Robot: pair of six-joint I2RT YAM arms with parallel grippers.
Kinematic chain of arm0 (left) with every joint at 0, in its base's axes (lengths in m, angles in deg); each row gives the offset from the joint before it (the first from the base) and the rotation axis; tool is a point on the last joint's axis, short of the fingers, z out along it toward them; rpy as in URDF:
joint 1: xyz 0 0 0.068 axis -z
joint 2: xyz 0.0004 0.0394 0.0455 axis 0.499 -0.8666 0
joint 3: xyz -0.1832 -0.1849 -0.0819 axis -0.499 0.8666 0
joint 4: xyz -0.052 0.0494 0.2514 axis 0.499 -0.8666 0
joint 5: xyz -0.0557 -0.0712 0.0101 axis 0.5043 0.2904 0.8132
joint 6: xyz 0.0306 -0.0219 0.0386 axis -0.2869 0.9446 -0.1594
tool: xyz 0 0 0 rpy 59.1 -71.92 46.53
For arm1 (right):
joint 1: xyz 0 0 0.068 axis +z
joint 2: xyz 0.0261 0.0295 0.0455 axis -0.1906 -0.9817 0
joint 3: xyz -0.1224 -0.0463 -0.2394 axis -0.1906 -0.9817 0
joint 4: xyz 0.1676 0.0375 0.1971 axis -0.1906 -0.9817 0
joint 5: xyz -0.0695 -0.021 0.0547 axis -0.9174 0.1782 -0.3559
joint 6: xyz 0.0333 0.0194 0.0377 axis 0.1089 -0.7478 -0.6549
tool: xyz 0 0 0 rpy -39.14 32.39 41.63
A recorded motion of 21 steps. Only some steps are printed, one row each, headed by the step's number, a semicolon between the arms.
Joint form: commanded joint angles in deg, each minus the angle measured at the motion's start. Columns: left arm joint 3, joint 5, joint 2, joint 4, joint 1, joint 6; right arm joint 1, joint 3, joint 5, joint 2, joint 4, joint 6.
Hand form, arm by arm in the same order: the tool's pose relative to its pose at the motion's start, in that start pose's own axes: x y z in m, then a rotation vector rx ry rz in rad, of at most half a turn. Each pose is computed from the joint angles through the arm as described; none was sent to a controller.
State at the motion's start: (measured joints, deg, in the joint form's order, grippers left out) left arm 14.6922 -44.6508 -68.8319 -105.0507 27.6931 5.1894; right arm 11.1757 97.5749 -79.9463 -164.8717 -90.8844 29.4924
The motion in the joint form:
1: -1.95 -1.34 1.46 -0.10 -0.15 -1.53; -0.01 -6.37 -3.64 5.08 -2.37 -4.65
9: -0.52 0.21 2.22 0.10 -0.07 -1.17; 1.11 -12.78 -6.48 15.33 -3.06 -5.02
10: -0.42 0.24 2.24 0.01 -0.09 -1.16; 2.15 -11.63 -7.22 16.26 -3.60 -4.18
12: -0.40 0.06 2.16 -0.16 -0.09 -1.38; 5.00 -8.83 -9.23 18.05 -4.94 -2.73
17: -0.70 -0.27 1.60 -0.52 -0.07 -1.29; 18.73 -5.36 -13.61 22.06 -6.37 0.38
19: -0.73 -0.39 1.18 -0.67 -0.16 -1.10; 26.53 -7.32 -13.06 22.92 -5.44 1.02
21: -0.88 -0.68 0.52 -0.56 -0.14 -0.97; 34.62 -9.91 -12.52 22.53 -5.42 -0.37
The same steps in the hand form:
1: -0.0087 -0.0034 -0.0119 -0.0374 -0.0435 0.0530; 0.0116 -0.0262 -0.0126 0.0813 -0.0100 0.0434
9: -0.0029 -0.0049 -0.0098 -0.0081 -0.0429 0.0441; 0.0087 -0.0504 -0.0493 0.0679 -0.0734 0.0708
10: -0.0023 -0.0049 -0.0096 -0.0072 -0.0405 0.0423; 0.0035 -0.0457 -0.0588 0.0476 -0.0936 0.0624
12: -0.0019 -0.0046 -0.0092 -0.0093 -0.0358 0.0438; -0.0063 -0.0343 -0.0819 0.0015 -0.1389 0.0465
17: -0.0025 -0.0037 -0.0081 -0.0122 -0.0253 0.0370; 0.0071 -0.0029 -0.1543 -0.1968 -0.1973 -0.0539
19: -0.0023 -0.0026 -0.0068 -0.0134 -0.0170 0.0281; 0.0370 0.0057 -0.1802 -0.3148 -0.1631 -0.1383
21: -0.0030 -0.0012 -0.0049 -0.0166 -0.0099 0.0226; 0.0759 0.0096 -0.2013 -0.4113 -0.1074 -0.2296

